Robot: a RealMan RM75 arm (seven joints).
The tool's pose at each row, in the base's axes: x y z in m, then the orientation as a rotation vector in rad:
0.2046 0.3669 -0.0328 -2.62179 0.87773 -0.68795
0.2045 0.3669 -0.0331 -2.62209 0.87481 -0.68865
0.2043 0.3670 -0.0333 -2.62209 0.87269 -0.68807
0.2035 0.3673 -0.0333 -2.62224 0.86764 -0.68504
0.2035 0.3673 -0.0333 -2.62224 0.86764 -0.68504
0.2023 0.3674 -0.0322 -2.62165 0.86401 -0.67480
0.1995 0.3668 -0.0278 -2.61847 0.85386 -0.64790
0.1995 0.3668 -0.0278 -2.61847 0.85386 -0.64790
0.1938 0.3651 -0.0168 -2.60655 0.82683 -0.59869
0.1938 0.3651 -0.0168 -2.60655 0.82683 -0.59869
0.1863 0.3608 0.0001 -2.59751 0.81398 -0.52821
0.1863 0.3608 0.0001 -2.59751 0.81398 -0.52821
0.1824 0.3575 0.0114 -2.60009 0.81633 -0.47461
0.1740 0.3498 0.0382 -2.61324 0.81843 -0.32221
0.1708 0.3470 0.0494 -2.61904 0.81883 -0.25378
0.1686 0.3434 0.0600 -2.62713 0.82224 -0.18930
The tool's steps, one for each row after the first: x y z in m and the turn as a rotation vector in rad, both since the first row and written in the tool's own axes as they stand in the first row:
-0.0002 0.0002 0.0002 0.00098 -0.00003 -0.00188
-0.0004 0.0003 0.0003 0.00186 -0.00083 -0.00299
-0.0012 0.0004 -0.0001 0.00381 -0.00387 -0.00545
-0.0012 0.0004 -0.0001 0.00381 -0.00387 -0.00545
-0.0017 0.0005 -0.0017 0.00569 -0.01177 -0.00571
-0.0018 0.0005 -0.0069 0.01213 -0.03281 -0.00611
-0.0018 0.0005 -0.0069 0.01213 -0.03281 -0.00611
-0.0009 0.0001 -0.0194 0.03210 -0.07365 -0.00941
-0.0009 0.0001 -0.0194 0.03210 -0.07365 -0.00941
0.0024 0.0001 -0.0381 0.04174 -0.12675 -0.00289
0.0024 0.0001 -0.0381 0.04174 -0.12675 -0.00289
0.0056 -0.0001 -0.0500 0.03486 -0.16370 0.00501
0.0138 -0.0011 -0.0780 0.00733 -0.26792 0.02129
0.0172 -0.0020 -0.0894 -0.00702 -0.31425 0.02777
0.0216 -0.0025 -0.0999 -0.02535 -0.35642 0.03422

